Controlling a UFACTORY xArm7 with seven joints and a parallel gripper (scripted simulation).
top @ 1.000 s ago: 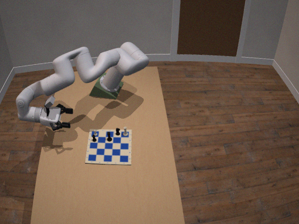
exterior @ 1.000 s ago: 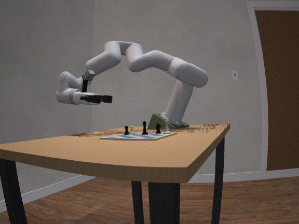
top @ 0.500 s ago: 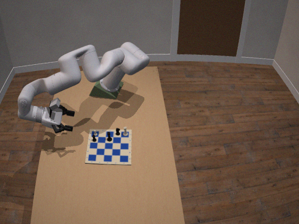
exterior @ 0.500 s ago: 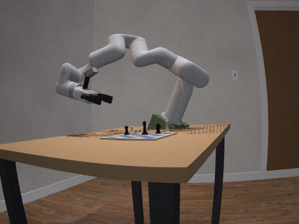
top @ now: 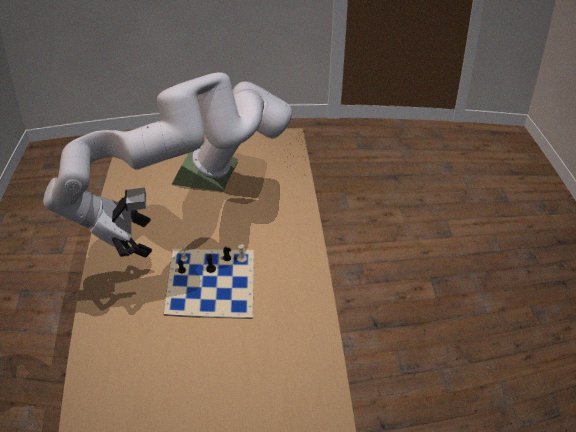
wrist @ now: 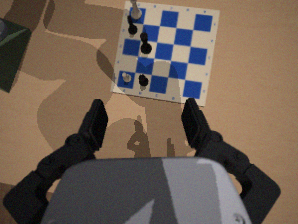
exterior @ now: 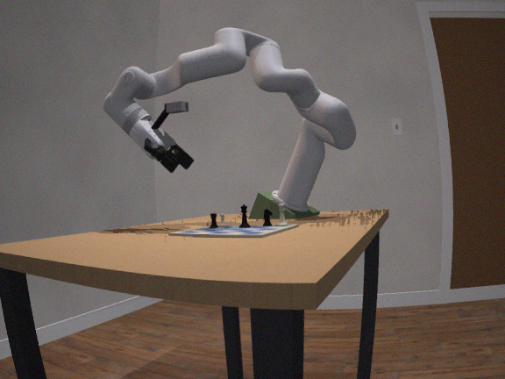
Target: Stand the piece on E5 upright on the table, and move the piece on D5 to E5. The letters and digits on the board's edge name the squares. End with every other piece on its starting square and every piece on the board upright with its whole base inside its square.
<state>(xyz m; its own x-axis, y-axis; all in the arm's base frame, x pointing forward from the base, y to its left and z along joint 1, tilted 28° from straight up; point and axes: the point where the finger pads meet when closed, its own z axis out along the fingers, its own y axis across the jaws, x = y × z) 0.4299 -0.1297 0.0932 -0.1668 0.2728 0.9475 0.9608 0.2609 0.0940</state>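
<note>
My gripper is now 14 cm above the white pawn, 8 cm past it and 6 cm to the right of it. Also, from my hand: chessboard 16 cm below, 14 cm to the left, 1 cm behind; then black knight 18 cm to the left, 14 cm below, 9 cm behind; then black pawn 14 cm below, 7 cm to the left, 4 cm behind.
</note>
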